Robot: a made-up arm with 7 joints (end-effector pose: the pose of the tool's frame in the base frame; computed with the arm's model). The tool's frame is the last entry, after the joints.
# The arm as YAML. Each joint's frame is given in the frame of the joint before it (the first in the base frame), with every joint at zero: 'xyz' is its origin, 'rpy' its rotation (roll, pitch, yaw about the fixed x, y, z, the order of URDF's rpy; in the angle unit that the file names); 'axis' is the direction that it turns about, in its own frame. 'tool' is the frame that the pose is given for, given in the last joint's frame.
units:
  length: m
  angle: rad
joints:
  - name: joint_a
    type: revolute
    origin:
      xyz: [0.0, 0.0, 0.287]
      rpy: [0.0, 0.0, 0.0]
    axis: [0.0, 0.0, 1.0]
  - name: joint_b
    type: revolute
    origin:
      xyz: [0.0, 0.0, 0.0]
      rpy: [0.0, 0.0, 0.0]
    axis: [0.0, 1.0, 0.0]
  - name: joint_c
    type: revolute
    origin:
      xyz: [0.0, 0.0, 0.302]
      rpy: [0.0, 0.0, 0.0]
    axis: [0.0, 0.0, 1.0]
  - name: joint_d
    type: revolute
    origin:
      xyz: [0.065, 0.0, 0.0]
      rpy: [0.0, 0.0, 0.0]
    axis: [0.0, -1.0, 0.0]
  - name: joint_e
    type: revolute
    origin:
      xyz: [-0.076, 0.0, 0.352]
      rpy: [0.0, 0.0, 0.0]
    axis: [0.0, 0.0, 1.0]
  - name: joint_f
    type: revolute
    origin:
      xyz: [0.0, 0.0, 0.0]
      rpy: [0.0, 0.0, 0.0]
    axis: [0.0, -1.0, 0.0]
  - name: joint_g
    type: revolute
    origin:
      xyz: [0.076, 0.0, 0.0]
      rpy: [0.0, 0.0, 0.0]
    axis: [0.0, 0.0, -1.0]
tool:
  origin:
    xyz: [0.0, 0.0, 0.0]
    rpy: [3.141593, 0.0, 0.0]
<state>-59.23 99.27 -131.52 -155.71 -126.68 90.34 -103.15</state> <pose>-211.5 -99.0 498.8 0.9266 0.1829 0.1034 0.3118</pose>
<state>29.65 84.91 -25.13 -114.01 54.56 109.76 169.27</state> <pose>329.6 -73.1 -126.1 0.5198 -0.2915 -0.8028 0.0171</pose>
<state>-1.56 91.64 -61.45 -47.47 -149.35 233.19 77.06</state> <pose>515.7 -226.7 129.9 0.1992 0.7362 0.5936 -0.2567</pose>
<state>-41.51 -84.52 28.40 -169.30 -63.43 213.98 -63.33</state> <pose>103.1 117.7 458.8 0.7095 0.1526 0.6759 0.1287</pose>
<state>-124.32 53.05 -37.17 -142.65 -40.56 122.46 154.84</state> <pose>-313.8 -65.8 39.6 0.3623 -0.5534 -0.4978 -0.5609</pose>
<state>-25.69 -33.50 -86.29 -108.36 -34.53 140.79 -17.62</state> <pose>-306.1 -386.2 568.0 0.2790 0.6999 -0.6375 0.1607</pose>
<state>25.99 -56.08 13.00 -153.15 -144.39 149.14 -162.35</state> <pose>108.9 159.9 471.5 0.4262 -0.5572 0.1250 -0.7016</pose>
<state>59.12 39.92 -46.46 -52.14 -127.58 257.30 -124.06</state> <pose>386.6 319.7 575.2 0.2696 -0.9226 0.2758 0.0077</pose>
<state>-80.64 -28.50 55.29 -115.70 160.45 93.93 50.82</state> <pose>414.8 -89.7 577.1 0.9118 -0.2102 0.3136 0.1617</pose>
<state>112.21 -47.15 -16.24 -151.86 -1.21 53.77 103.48</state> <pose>-8.9 236.7 456.6 0.4445 0.8954 0.0241 0.0123</pose>
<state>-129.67 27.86 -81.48 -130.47 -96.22 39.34 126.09</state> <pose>-362.6 231.5 377.5 0.3007 -0.2849 0.0969 -0.9050</pose>
